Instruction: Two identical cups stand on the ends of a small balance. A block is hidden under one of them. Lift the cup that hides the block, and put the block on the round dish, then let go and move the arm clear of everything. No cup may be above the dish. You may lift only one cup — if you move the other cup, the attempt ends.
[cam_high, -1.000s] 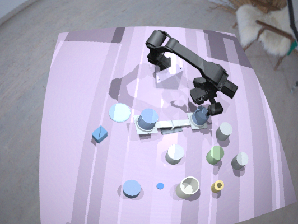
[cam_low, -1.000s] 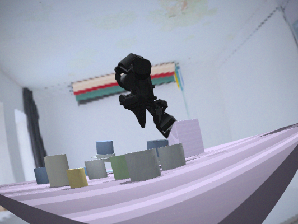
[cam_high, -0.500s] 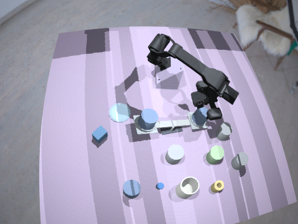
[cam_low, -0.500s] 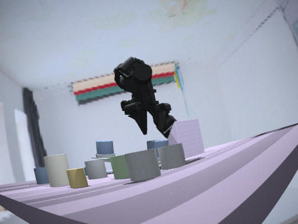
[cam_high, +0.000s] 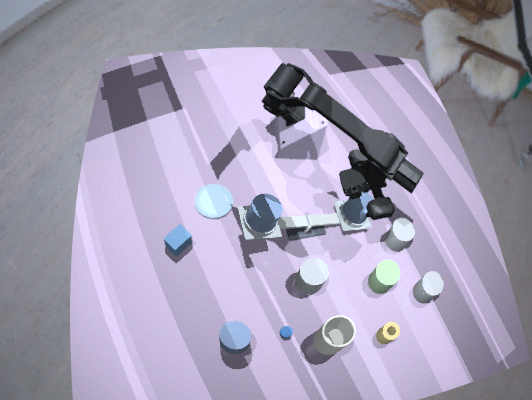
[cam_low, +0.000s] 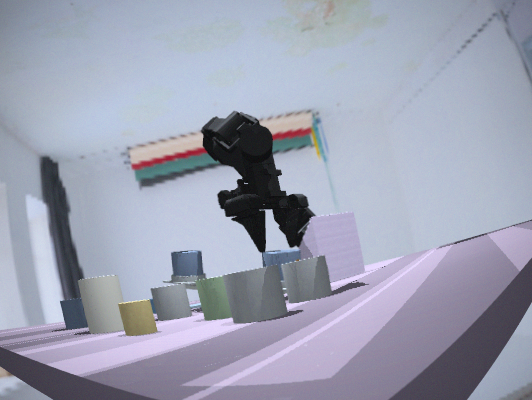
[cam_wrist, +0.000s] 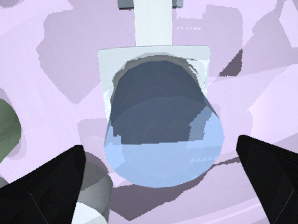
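Now: the greenish block 50 mm below my gripper tip. From my gripper tip the other things lie so: green cylinder 200 mm ahead, 80 mm to the left, 60 mm below; then yellow ring 340 mm ahead, 80 mm to the left, 70 mm below; then balance 40 mm ahead, 130 mm to the right, 60 mm below.
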